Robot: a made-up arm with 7 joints. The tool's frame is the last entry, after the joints.
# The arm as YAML. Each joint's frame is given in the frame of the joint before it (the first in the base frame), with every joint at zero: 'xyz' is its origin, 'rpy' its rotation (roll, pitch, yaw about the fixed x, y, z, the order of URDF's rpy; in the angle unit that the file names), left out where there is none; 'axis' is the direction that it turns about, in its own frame. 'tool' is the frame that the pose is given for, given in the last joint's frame.
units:
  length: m
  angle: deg
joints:
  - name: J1
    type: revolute
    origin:
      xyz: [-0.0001, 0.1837, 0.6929]
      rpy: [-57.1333, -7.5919, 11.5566]
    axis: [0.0, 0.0, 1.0]
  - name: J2
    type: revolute
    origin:
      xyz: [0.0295, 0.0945, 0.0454]
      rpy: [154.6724, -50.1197, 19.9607]
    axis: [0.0, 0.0, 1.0]
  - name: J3
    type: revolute
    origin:
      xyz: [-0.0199, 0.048, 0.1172]
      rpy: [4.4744, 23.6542, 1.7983]
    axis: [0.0, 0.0, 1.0]
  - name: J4
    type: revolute
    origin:
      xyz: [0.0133, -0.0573, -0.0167]
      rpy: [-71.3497, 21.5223, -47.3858]
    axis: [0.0, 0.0, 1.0]
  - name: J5
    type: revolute
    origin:
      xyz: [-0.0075, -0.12, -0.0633]
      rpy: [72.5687, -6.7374, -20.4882]
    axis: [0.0, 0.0, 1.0]
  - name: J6
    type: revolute
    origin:
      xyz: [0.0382, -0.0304, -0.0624]
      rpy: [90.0, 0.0, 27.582]
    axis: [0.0, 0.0, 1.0]
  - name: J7
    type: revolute
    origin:
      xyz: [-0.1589, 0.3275, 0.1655]
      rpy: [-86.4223, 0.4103, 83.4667]
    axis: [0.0, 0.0, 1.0]
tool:
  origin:
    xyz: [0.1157, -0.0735, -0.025]
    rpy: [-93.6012, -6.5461, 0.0]
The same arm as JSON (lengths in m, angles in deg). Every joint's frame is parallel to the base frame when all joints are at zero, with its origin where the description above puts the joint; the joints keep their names.
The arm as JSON. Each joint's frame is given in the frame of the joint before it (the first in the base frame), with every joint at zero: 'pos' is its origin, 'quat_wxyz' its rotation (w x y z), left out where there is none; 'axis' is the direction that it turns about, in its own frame. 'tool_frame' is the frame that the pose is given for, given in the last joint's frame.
{
  "length_unit": "m",
  "angle_unit": "deg",
  "joints": [
    {
      "joint": "J1",
      "pos": [
        -0.0001,
        0.1837,
        0.6929
      ],
      "axis": [
        -0.238513,
        0.808544,
        0.537929
      ]
    },
    {
      "joint": "J2",
      "pos": [
        0.0178,
        0.0949,
        -0.0504
      ],
      "axis": [
        0.913192,
        -0.401697,
        -0.068699
      ]
    },
    {
      "joint": "J3",
      "pos": [
        0.0959,
        -0.0791,
        0.0313
      ],
      "axis": "+x"
    },
    {
      "joint": "J4",
      "pos": [
        -0.0167,
        0.0319,
        -0.0494
      ],
      "axis": [
        0.297494,
        0.542689,
        0.785484
      ]
    },
    {
      "joint": "J5",
      "pos": [
        0.0897,
        -0.0213,
        -0.0998
      ],
      "axis": "+x"
    },
    {
      "joint": "J6",
      "pos": [
        -0.0624,
        0.0198,
        -0.0446
      ],
      "axis": "-z"
    },
    {
      "joint": "J7",
      "pos": [
        0.3275,
        -0.1589,
        -0.1655
      ],
      "axis": [
        0.114002,
        -0.991519,
        -0.062401
      ]
    }
  ],
  "tool_frame": {
    "pos": [
      0.1121,
      0.0426,
      -0.071
    ],
    "quat_wxyz": [
      1.0,
      0.0,
      0.0,
      0.000001
    ]
  }
}

